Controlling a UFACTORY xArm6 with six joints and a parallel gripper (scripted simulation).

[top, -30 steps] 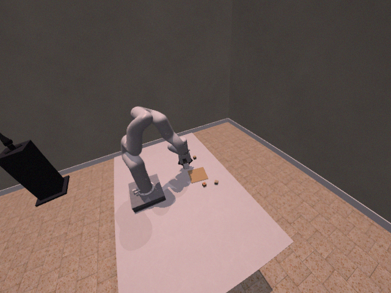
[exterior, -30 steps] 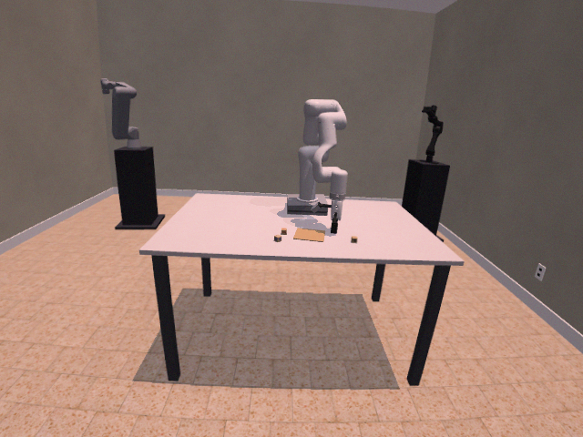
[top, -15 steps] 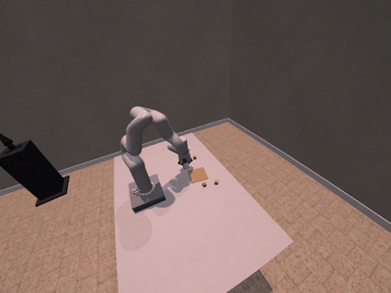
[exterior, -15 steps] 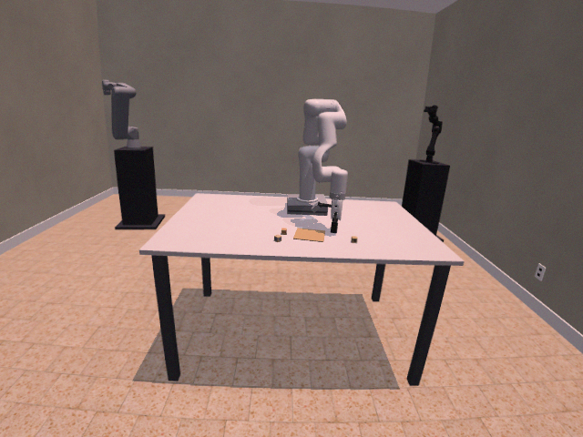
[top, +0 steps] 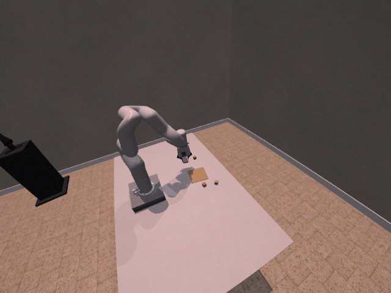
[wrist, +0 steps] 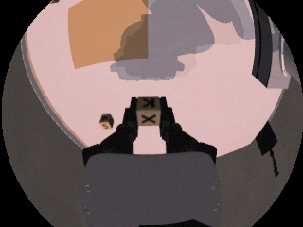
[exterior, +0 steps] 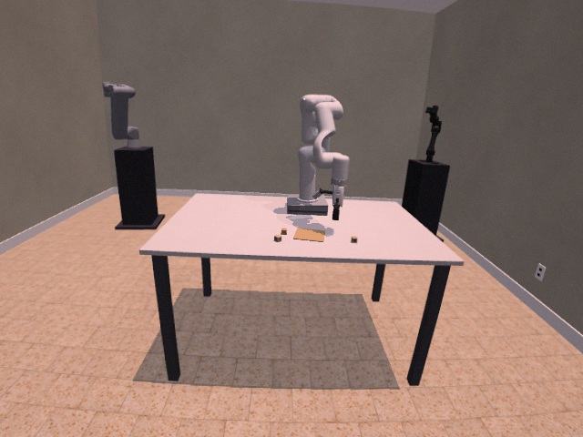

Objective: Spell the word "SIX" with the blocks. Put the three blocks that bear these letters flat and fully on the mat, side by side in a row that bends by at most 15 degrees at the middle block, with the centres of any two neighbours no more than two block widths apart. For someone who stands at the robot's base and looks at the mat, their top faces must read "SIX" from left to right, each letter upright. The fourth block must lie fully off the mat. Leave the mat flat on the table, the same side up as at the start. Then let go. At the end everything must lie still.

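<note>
My gripper is now 13 cm to the left of the tan mat, 9 cm above it and 3 cm short of it.
</note>
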